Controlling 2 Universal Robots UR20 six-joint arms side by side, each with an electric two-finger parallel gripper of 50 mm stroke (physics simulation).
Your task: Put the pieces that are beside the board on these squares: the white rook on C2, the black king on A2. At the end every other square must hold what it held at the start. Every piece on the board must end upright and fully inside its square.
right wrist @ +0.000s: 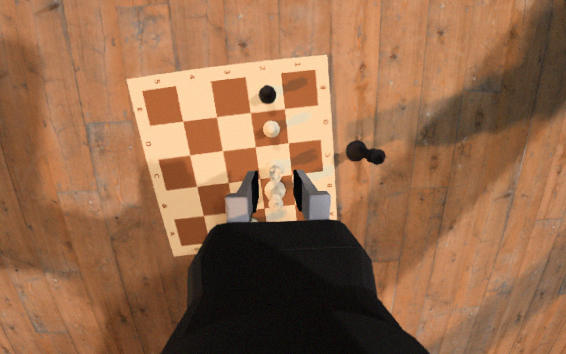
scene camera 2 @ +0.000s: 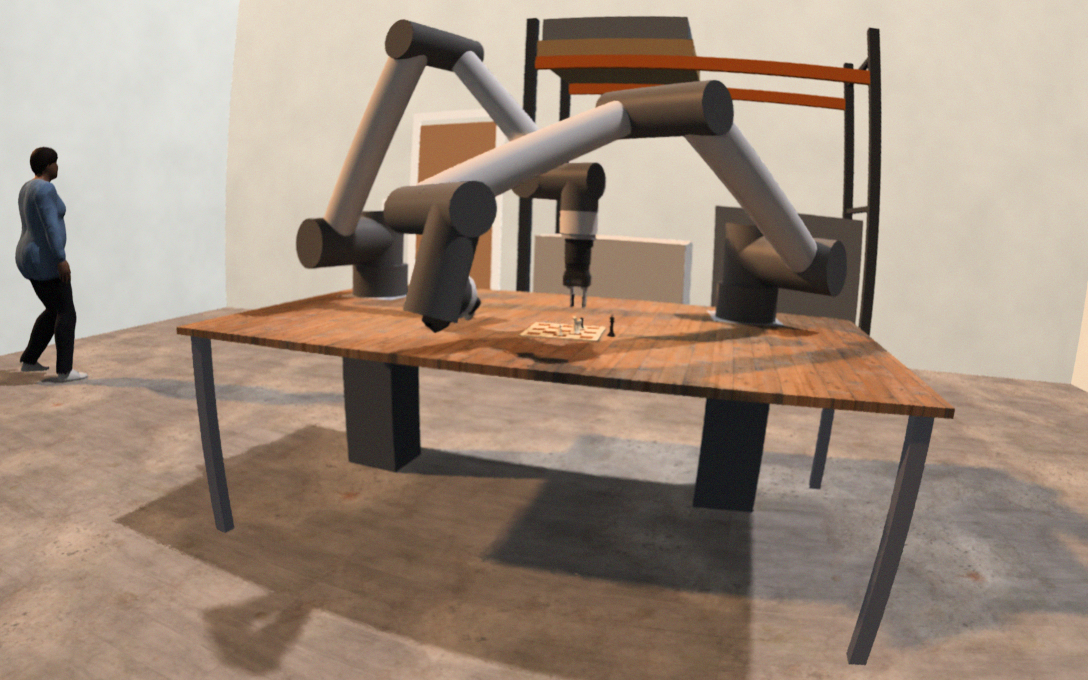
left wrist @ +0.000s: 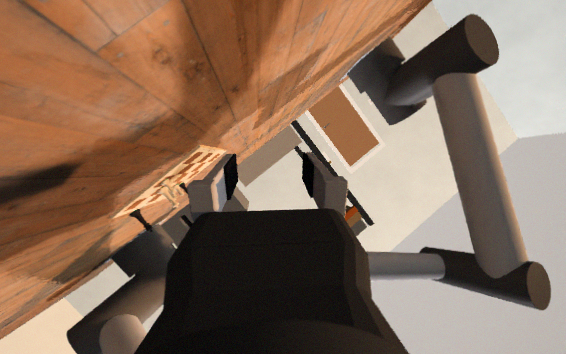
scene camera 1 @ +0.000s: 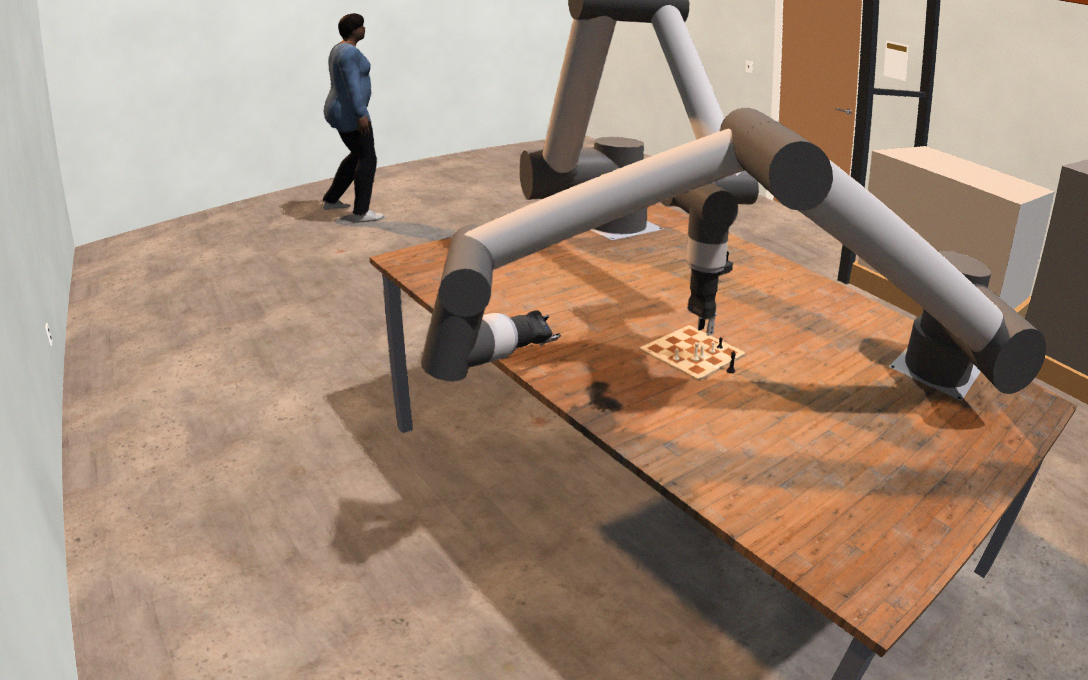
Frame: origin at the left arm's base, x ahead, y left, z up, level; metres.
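Seen in the pictures: left gripper, fingertip midpoint: (left wrist: 270, 166) (scene camera 1: 552, 327); right gripper, fingertip midpoint: (right wrist: 275, 182) (scene camera 2: 577, 307) (left wrist: 187, 211) (scene camera 1: 705, 332); left arm's base at its link origin: (scene camera 2: 745, 318) (left wrist: 136, 239) (scene camera 1: 937, 368); right arm's base at its link origin: (scene camera 2: 380, 294) (left wrist: 367, 56) (scene camera 1: 616, 224).
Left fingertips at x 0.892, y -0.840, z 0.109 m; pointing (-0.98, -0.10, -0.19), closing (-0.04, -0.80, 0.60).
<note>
Pixels of each thing's middle, then the offset from my left fingertips to it.
- white rook at the middle of its body: (right wrist: 274, 171) dx -0.334, dy +0.247, dz -0.086 m
- black king at the middle of its body: (right wrist: 367, 154) (scene camera 1: 732, 361) (scene camera 2: 611, 325) (left wrist: 143, 221) dx -0.339, dy +0.349, dz -0.077 m
- black pawn at the middle of its body: (right wrist: 267, 92) dx -0.417, dy +0.252, dz -0.087 m
- white pawn at the middle of its body: (right wrist: 271, 129) dx -0.380, dy +0.251, dz -0.087 m
The board (scene camera 1: 648, 348) (scene camera 2: 527, 331) (right wrist: 134, 95) lies on the table. The white rook (right wrist: 275, 166) stands upright on C2. The black king (scene camera 1: 731, 363) (scene camera 2: 611, 326) (left wrist: 141, 219) (right wrist: 356, 150) stands upright on the table beside the board, near C1. A2 is largely hidden by the gripper body in the right wrist view. My right gripper (scene camera 1: 706, 325) (scene camera 2: 577, 303) (right wrist: 275, 182) is open and empty, pointing down above the board, higher than the pieces. My left gripper (scene camera 1: 553, 327) (left wrist: 270, 166) is open and empty, sideways over the table's near edge, away from the board.
A black pawn (right wrist: 267, 94) stands on E2, a white pawn (right wrist: 271, 129) on D2, and a white piece (right wrist: 274, 189) on B2, close to the rook. Another white piece (scene camera 1: 676, 354) stands farther left on the board. The left arm reaches across in front of the right arm.
</note>
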